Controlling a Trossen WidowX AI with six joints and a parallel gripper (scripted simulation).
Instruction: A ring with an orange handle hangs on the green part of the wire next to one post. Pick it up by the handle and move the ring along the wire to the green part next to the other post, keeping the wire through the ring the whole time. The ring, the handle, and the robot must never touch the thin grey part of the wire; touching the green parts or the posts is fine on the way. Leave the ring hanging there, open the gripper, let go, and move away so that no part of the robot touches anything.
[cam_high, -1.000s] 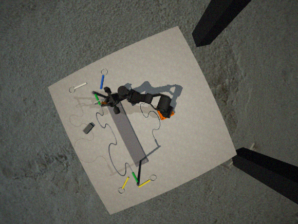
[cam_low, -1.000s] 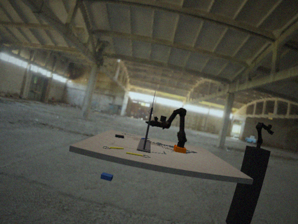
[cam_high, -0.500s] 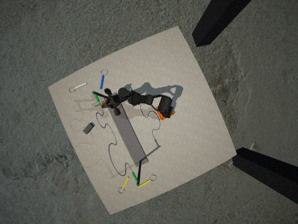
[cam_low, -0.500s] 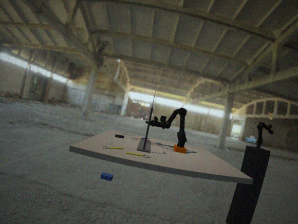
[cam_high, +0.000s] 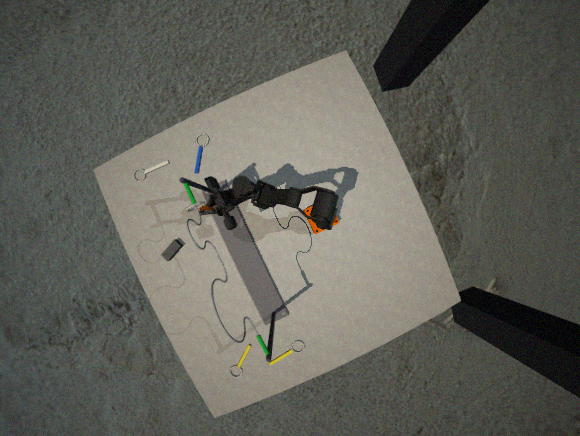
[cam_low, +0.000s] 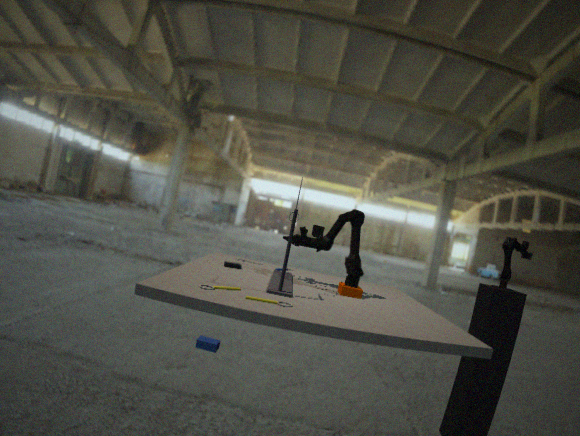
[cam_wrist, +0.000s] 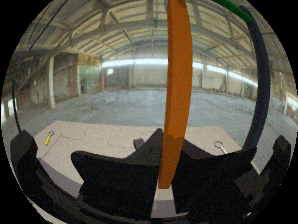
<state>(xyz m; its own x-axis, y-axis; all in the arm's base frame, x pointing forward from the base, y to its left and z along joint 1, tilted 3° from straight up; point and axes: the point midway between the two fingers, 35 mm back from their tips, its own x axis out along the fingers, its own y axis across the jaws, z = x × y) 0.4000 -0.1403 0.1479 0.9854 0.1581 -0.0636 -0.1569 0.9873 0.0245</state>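
The orange-handled ring is 4 cm behind my gripper tip, 1 cm to the right of it and 8 cm above it. From my gripper tip the other things lie so: white-handled ring 25 cm ahead, 28 cm to the right, 22 cm below; blue-handled ring 1 cm behind, 29 cm to the right, 22 cm below; dark block 23 cm ahead, 9 cm to the left, 21 cm below.
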